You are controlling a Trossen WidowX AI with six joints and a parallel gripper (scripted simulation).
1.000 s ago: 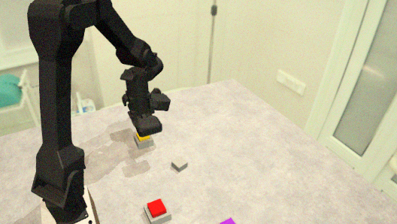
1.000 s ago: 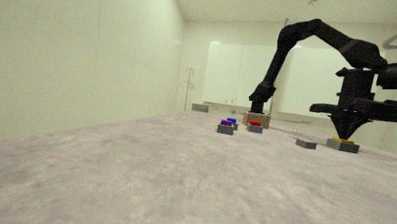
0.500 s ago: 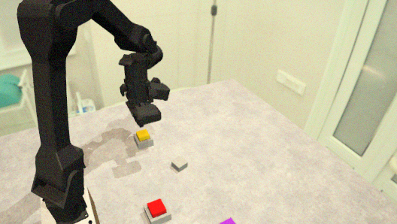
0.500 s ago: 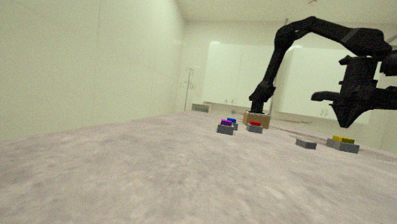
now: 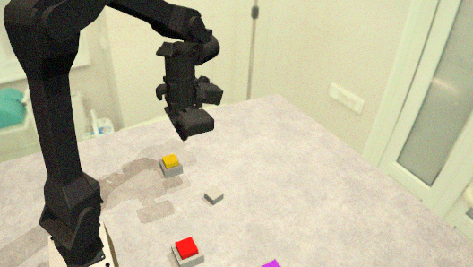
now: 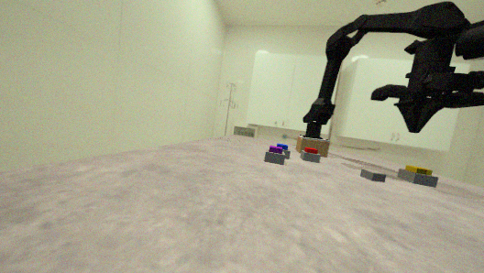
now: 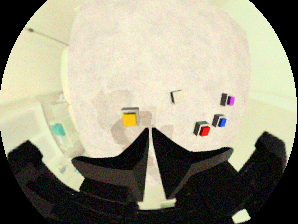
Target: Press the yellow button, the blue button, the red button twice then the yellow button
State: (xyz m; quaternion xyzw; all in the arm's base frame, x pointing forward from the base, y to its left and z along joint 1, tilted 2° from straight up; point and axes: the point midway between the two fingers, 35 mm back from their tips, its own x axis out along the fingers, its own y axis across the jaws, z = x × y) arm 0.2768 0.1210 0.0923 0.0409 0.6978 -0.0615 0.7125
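My gripper tip is 100 mm past the blue button, 280 mm to the left of it and 90 mm above it. Also, from my gripper tip: red button (110 mm behind, 190 mm to the right, 90 mm below); grey block (20 mm ahead, 90 mm to the right, 110 mm below); purple button (20 mm behind, 320 mm to the right, 90 mm below).
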